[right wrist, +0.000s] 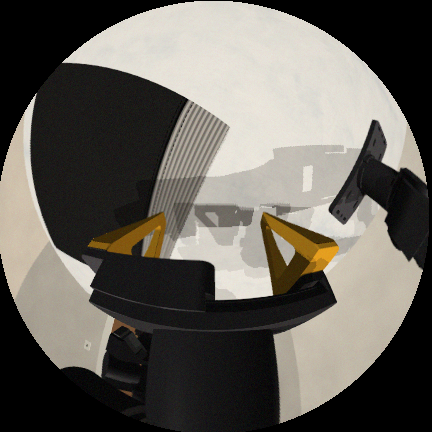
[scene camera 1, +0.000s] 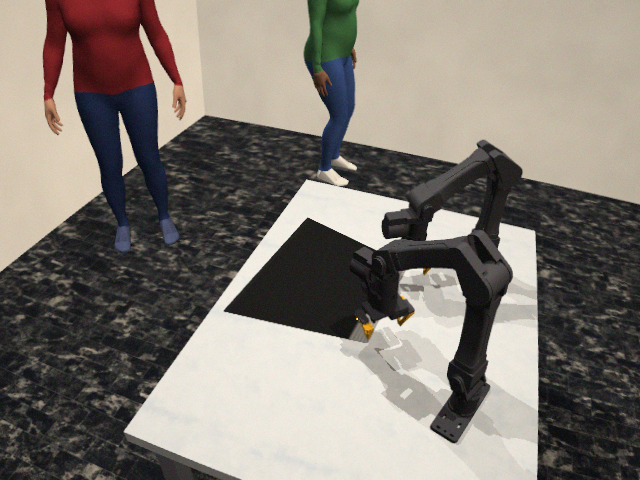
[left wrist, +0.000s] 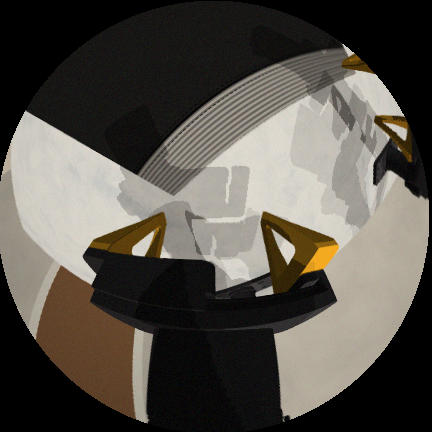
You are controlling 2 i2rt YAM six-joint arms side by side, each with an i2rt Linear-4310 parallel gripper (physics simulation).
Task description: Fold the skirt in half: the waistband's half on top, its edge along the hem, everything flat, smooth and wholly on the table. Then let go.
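Note:
The black skirt (scene camera 1: 299,273) (left wrist: 115,65) (right wrist: 95,160) lies flat and unfolded on the white table (scene camera 1: 248,387). Its grey ribbed waistband (scene camera 1: 357,331) (left wrist: 240,107) (right wrist: 187,150) runs along the side facing the arm bases. My left gripper (scene camera 1: 386,322) (left wrist: 212,216) is open and empty above the table, close to the waistband's near corner. My right gripper (left wrist: 362,93) (right wrist: 212,217) is open and empty near the waistband's other end; in the right wrist view one finger overlaps the band. In scene camera 1 the left arm hides part of the right gripper and of the waistband.
The left arm's base (scene camera 1: 457,418) (right wrist: 360,175) stands on the table at the lower right of scene camera 1. The two arms stand close together there. Two people, one in a red top (scene camera 1: 108,46) and one in a green top (scene camera 1: 336,31), stand beyond the table.

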